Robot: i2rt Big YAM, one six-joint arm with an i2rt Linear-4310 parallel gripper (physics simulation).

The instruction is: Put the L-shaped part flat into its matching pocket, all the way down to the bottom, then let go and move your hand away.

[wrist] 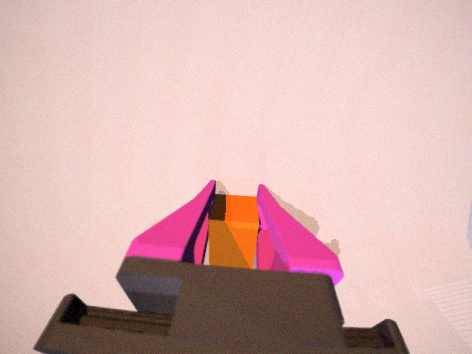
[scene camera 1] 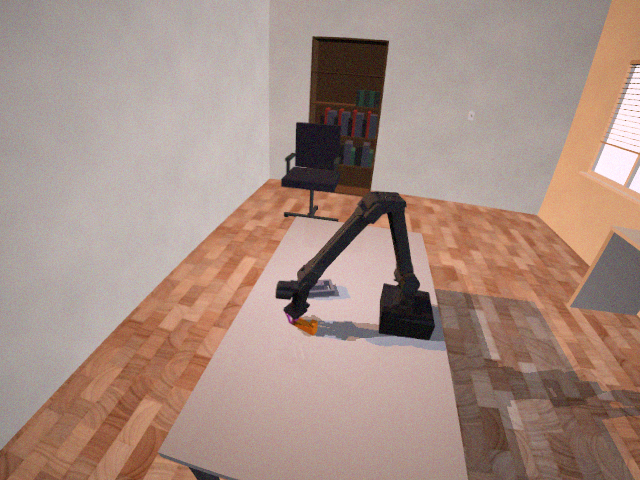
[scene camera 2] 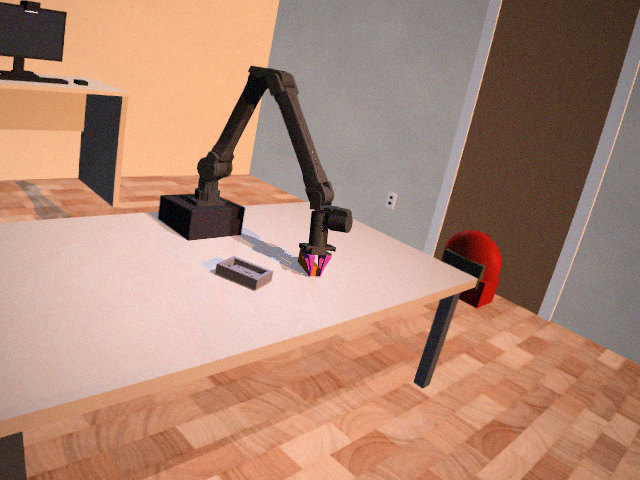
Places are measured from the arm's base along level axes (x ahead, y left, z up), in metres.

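Where they show: gripper, fingertip midpoint: (wrist: pixel 236 188) (scene camera 1: pixel 292 321) (scene camera 2: pixel 314 276); arm's base, link origin: (scene camera 1: pixel 402 302) (scene camera 2: pixel 206 203).
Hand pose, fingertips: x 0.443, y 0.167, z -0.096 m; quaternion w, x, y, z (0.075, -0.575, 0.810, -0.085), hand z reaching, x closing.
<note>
Each offset is from my fingertips to the centre of the thing. Level surfaces: height alone.
The orange L-shaped part {0.059 m back, 0.018 m left, 0.027 m up} (scene camera 1: pixel 308 326) (scene camera 2: pixel 314 270) (wrist: pixel 241 215) is low at the table top, with one arm between my magenta fingers; the rest of it is partly hidden by the gripper. My gripper (scene camera 1: pixel 293 320) (scene camera 2: pixel 315 274) (wrist: pixel 236 188) is shut on it, with a finger against each side, pointing down with the tips close to the table. The grey block with the pocket {0.048 m back, 0.233 m right, 0.016 m up} (scene camera 1: pixel 323 293) (scene camera 2: pixel 235 277) lies apart from the part, beyond the gripper in scene camera 1 and left of it in scene camera 2. The pocket's exact shape is hard to make out.
The arm's black base (scene camera 1: pixel 405 312) (scene camera 2: pixel 201 219) stands on the table {0.003 m down} (scene camera 1: pixel 330 403) (scene camera 2: pixel 129 320) near its long edge. A chair (scene camera 1: pixel 311 178) and bookshelf (scene camera 1: pixel 314 77) are beyond the table's far end. A desk (scene camera 2: pixel 98 149) and a red object (scene camera 2: pixel 478 253) stand off the table.
</note>
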